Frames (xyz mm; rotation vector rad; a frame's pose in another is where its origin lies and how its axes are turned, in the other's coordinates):
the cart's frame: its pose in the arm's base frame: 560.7 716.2 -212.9 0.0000 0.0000 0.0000
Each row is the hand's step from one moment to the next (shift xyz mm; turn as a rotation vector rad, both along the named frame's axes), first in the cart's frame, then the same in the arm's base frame.
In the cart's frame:
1: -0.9 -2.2 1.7 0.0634 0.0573 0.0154
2: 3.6 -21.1 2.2 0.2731 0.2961 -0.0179
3: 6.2 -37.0 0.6 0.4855 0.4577 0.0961
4: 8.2 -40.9 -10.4 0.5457 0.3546 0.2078
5: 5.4 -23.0 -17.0 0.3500 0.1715 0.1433
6: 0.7 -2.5 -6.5 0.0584 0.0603 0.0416
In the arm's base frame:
1: -0.9 -2.2 1.7 0.0634 0.0573 0.0154
2: 3.6 -21.1 2.2 0.2731 0.2961 -0.0179
3: 6.2 -37.0 0.6 0.4855 0.4577 0.0961
4: 8.2 -40.9 -10.4 0.5457 0.3546 0.2078
5: 5.4 -23.0 -17.0 0.3500 0.1715 0.1433
6: 0.7 -2.5 -6.5 0.0584 0.0603 0.0416

